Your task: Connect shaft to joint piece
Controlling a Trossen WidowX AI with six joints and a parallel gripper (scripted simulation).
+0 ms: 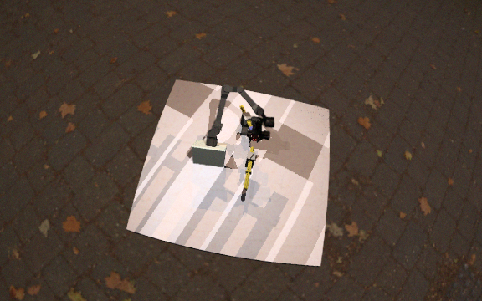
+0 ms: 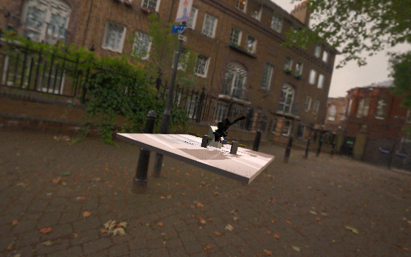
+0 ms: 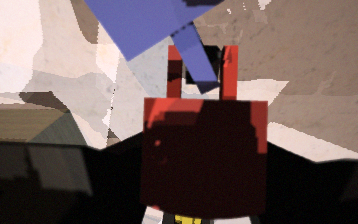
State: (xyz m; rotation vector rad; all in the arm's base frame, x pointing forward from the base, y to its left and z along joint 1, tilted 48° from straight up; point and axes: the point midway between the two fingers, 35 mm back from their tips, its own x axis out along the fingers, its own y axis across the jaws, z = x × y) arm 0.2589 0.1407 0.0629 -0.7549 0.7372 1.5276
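Now: the red square joint piece 20 mm to the left of my gripper tip and 30 mm above it.
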